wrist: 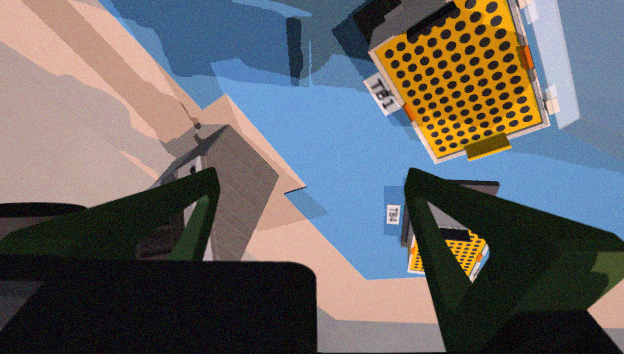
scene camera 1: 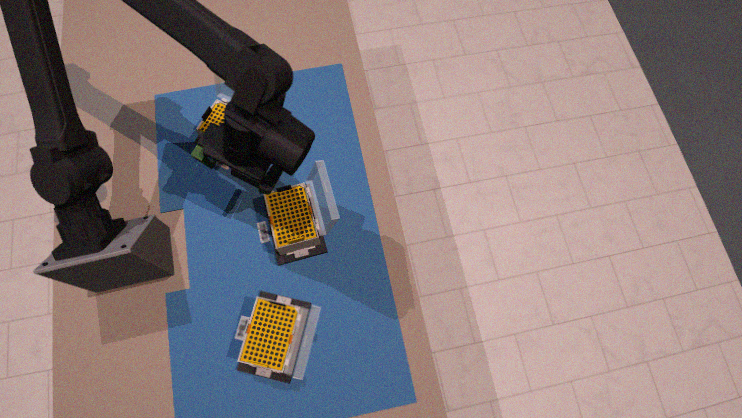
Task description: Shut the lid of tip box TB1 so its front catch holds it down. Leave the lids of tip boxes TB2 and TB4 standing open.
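Frame: origin at the arm's base, x ahead, y left, z up, level; metres.
Seen in the pictures: gripper, fingertip midpoint: (wrist: 312,178) (scene camera 1: 237,178); arm's base at its link origin: (wrist: 168,239) (scene camera 1: 92,241).
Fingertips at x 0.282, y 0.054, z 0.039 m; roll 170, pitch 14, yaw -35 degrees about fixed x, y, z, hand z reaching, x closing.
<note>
Offsets run from my fingertips to a thing's top centre. "spot": to the spot under its first point. Level surfaces: height alone.
Tip box TB1 @(0.072 m ahead, 0.046 m right, 0.096 m down) (scene camera 1: 291,215) (wrist: 460,75) holds a yellow rack; its clear lid @(0.139 m ahead, 0.041 m right, 0.017 m down) (scene camera 1: 324,197) (wrist: 555,65) stands open along the side away from its label card @(spot: 0.005 m ahead, 0.053 m right, 0.169 m down) (scene camera 1: 263,232) (wrist: 383,94). TB4 @(0.001 m ahead, 0.266 m right, 0.096 m down) (scene camera 1: 270,334) (wrist: 462,250) is at the bottom of the scene view, partly behind a finger in the wrist view; its clear lid @(spot: 0.075 m ahead, 0.301 m right, 0.028 m down) (scene camera 1: 307,342) stands open. TB2 @(0.027 m back, 0.180 m left, 0.096 m down) (scene camera 1: 213,115) is mostly hidden under the arm, so its lid's state cannot be told. My gripper (scene camera 1: 233,170) (wrist: 312,178) is open and empty, above the mat between TB2 and TB1, on TB1's upper-left side in the scene view.
A blue mat @(0.171 m down) (scene camera 1: 223,264) (wrist: 320,135) lies under the boxes on a tan table top @(0.174 m down) (scene camera 1: 119,373). A grey wedge-shaped block (scene camera 1: 135,259) (wrist: 245,185) under a second dark arm part stands at the left. Pale floor tiles lie to the right.
</note>
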